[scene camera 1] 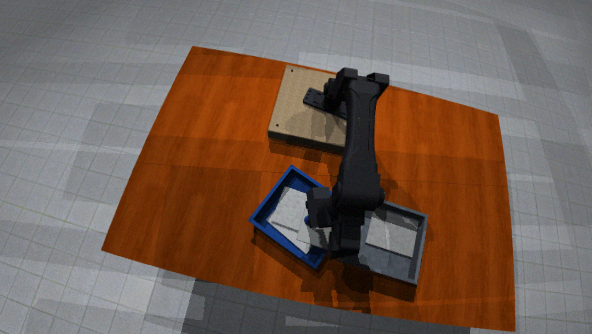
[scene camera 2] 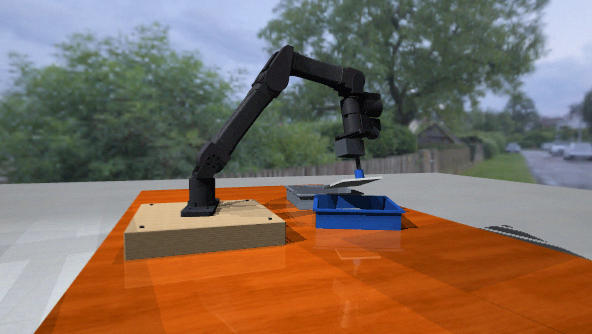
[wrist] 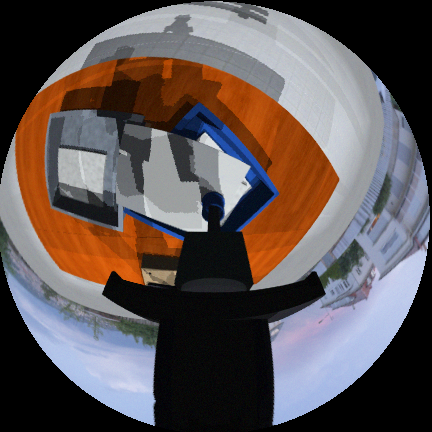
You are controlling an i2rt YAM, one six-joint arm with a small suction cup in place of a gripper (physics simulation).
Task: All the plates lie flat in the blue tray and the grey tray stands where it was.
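Note:
My suction cup is shut on a pale plate. The plate hangs tilted above the blue tray, its lower end reaching toward the grey tray. In scene camera 1, an upper plate overlaps a lower plate in the blue tray; the arm and held plate partly hide them. Another plate is in the grey tray.
The arm's wooden base block stands on the orange table behind the trays in scene camera 1. The two trays stand close side by side. The arm hides their near corners in that view.

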